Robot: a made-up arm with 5 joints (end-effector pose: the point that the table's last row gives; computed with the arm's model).
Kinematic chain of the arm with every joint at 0, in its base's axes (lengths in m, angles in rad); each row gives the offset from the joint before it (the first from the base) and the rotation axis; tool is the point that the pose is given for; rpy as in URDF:
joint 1: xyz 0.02 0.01 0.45 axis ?
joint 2: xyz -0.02 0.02 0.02 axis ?
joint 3: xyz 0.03 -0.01 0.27 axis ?
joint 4: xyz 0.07 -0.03 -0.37 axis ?
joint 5: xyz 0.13 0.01 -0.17 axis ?
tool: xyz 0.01 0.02 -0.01 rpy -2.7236 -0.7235 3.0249
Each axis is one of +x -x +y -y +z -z.
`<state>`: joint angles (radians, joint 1 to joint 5).
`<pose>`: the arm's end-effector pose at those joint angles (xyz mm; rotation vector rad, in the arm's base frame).
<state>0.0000 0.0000 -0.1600 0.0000 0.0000</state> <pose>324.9 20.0 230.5 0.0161 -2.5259 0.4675</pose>
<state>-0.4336 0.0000 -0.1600 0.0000 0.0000</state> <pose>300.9 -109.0 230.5 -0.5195 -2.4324 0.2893</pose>
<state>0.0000 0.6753 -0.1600 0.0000 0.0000</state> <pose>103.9 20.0 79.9 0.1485 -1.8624 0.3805</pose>
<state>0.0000 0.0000 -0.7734 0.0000 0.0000</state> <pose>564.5 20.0 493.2 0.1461 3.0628 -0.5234</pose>
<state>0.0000 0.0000 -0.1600 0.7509 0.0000</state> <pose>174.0 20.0 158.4 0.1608 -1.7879 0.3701</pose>
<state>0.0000 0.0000 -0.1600 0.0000 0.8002</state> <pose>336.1 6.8 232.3 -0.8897 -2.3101 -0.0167</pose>
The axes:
joint 1: +z
joint 2: +y
joint 3: +y
joint 4: +y
joint 5: -z

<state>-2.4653 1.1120 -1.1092 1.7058 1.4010</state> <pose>-72.4 -43.0 67.2 -0.7355 0.8464 -1.4387</pose>
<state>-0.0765 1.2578 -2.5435 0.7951 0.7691</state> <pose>856.3 -56.7 400.1 -1.0147 -2.5963 -0.1691</pose>
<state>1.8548 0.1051 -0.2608 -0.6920 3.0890</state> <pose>-57.1 383.1 352.4 -0.7325 -1.4142 -0.6821</pose>
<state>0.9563 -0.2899 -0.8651 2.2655 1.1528</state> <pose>147.0 170.9 435.5 -0.4191 -1.4241 1.2529</pose>
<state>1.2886 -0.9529 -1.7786 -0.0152 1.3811</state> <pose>-23.1 -196.2 1242.5 -0.8470 1.2222 2.4015</pose>
